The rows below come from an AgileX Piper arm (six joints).
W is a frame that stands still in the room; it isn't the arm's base.
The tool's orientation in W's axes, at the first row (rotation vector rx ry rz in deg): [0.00, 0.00, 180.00]
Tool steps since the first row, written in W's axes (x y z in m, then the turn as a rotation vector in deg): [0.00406, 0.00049, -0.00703, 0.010, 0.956, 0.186]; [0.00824, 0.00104, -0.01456, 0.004, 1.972, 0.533]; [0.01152, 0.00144, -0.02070, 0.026, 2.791, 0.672]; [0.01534, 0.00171, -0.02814, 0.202, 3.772, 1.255]
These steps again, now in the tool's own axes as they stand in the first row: [-0.00406, -0.00049, -0.00703, -0.010, -0.956, 0.186]; [-0.00824, -0.00104, -0.01456, -0.004, -1.972, 0.533]; [-0.01152, -0.00144, -0.02070, -0.026, -2.791, 0.672]; [-0.01534, -0.00171, -0.02814, -0.202, -3.772, 1.255]
